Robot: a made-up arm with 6 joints.
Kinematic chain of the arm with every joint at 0, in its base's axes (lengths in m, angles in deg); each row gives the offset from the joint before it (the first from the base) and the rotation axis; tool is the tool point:
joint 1: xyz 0 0 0.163 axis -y
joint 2: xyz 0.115 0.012 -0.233 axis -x
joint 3: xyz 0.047 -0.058 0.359 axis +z
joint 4: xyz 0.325 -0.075 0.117 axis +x
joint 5: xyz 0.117 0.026 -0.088 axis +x
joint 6: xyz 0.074 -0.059 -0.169 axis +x
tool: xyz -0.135 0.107 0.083
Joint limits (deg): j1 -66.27..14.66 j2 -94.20..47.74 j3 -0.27..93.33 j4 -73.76..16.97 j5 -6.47..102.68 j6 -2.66..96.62
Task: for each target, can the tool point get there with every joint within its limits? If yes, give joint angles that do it. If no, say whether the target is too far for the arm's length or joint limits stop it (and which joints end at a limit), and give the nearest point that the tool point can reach.
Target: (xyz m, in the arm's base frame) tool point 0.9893 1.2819 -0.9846
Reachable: no: too far | nearest point 0.3775 0.5225 -0.2749 | short by 1.206 m
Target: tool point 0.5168 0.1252 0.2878
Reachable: yes | joints 7.61 8.83 29.54 -9.95 70.50 59.12
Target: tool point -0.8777 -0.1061 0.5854
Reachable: no: joint limits stop it (at a limit: joint 1, joint 3, joint 4, joint 6) | nearest point -0.0126 -0.0608 0.4691 | short by 0.874 m
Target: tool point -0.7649 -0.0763 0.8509
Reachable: no: joint limits stop it (at a limit: joint 1, joint 3, joint 4, joint 6) | nearest point -0.0059 -0.0331 0.4970 | short by 0.839 m
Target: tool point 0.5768 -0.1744 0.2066
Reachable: yes | joints 4.22 -35.11 29.89 -24.44 48.30 75.57
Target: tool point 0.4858 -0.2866 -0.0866
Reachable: yes | joints -20.49 -73.32 38.67 -36.24 66.80 48.81
